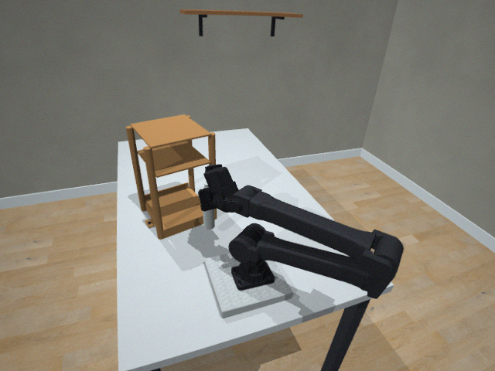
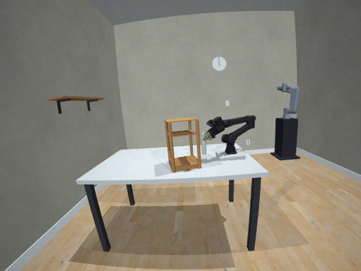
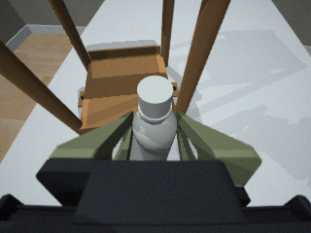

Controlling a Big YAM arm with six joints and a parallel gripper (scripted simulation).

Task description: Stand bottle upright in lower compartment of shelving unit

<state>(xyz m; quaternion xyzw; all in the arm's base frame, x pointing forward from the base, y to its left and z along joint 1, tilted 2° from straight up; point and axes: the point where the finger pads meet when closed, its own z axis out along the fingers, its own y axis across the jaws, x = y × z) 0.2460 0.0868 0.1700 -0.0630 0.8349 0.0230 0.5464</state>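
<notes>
Now: the shelving unit 17 cm ahead of my hand and 9 cm to the left of it. The rest, counted from my hand: bottle: 2 cm below.
</notes>
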